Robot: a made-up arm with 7 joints. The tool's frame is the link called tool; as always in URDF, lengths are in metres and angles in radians.
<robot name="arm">
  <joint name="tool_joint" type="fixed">
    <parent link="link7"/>
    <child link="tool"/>
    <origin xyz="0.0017 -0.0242 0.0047" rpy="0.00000 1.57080 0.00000"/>
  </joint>
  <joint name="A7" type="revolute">
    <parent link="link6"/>
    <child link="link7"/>
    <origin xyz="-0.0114 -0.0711 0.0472" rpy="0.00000 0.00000 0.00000"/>
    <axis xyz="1 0 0"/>
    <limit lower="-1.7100" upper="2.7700"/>
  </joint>
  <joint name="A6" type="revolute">
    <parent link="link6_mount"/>
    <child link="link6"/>
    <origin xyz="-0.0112 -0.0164 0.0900" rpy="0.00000 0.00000 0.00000"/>
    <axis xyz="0 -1 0"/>
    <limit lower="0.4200" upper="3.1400"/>
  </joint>
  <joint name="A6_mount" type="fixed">
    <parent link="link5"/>
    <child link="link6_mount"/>
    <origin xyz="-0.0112 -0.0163 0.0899" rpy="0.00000 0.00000 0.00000"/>
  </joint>
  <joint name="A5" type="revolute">
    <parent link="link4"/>
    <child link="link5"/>
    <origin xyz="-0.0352 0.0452 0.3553" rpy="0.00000 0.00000 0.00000"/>
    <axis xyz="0 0 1"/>
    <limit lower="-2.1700" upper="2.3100"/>
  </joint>
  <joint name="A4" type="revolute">
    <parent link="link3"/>
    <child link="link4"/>
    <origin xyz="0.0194 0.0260 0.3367" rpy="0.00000 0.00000 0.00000"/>
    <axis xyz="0 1 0"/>
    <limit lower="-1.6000" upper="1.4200"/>
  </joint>
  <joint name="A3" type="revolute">
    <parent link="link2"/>
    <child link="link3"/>
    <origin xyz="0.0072 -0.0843 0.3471" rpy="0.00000 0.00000 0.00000"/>
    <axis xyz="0 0 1"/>
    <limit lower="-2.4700" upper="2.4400"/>
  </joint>
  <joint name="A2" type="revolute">
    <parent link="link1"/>
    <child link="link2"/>
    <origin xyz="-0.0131 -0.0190 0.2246" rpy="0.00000 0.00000 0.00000"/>
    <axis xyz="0 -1 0"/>
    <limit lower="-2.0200" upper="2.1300"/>
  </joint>
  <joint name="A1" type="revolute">
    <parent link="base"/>
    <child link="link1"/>
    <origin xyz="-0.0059 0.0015 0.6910" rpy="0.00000 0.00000 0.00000"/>
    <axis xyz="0 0 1"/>
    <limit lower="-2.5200" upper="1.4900"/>
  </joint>
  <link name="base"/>
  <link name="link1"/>
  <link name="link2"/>
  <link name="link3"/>
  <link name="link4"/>
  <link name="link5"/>
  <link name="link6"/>
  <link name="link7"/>
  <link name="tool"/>
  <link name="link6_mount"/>
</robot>
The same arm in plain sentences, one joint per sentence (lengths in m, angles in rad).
The arm has seven revolute joints in a row. What follows holds with every joint at zero, and every direction is one of the base frame's.
The first joint is mounted 0.0059 m along -x and 0.0015 m along +y and 0.691 m along +z from the base frame's origin and rotates about +z, from -2.52 to 1.49 rad.
The second joint is mounted 0.0131 m along -x and 0.019 m along -y and 0.2246 m along +z from the first joint and rotates about -y, from -2.02 to 2.13 rad.
The third joint is mounted 0.0072 m along +x and 0.0843 m along -y and 0.3471 m along +z from the second joint and rotates about +z, from -2.47 to 2.44 rad.
The fourth joint is mounted 0.0194 m along +x and 0.026 m along +y and 0.3367 m along +z from the third joint and rotates about +y, from -1.6 to 1.42 rad.
The fifth joint is mounted 0.0352 m along -x and 0.0452 m along +y and 0.3553 m along +z from the fourth joint and rotates about +z, from -2.17 to 2.31 rad.
The sixth joint is mounted 0.0224 m along -x and 0.0327 m along -y and 0.1799 m along +z from the fifth joint and rotates about -y, from 0.42 to 3.14 rad.
The seventh joint is mounted 0.0114 m along -x and 0.0711 m along -y and 0.0472 m along +z from the sixth joint and rotates about +x, from -1.71 to 2.77 rad.
The tool frame, which is the frame that the pose is given for, is mounted 0.0017 m along +x and 0.0242 m along -y and 0.0047 m along +z from the seventh joint; its axes are the base frame's turned by roll 0, pitch 1.5708 and yaw 0 rad (as in URDF: about the fixed x, then y, then z).

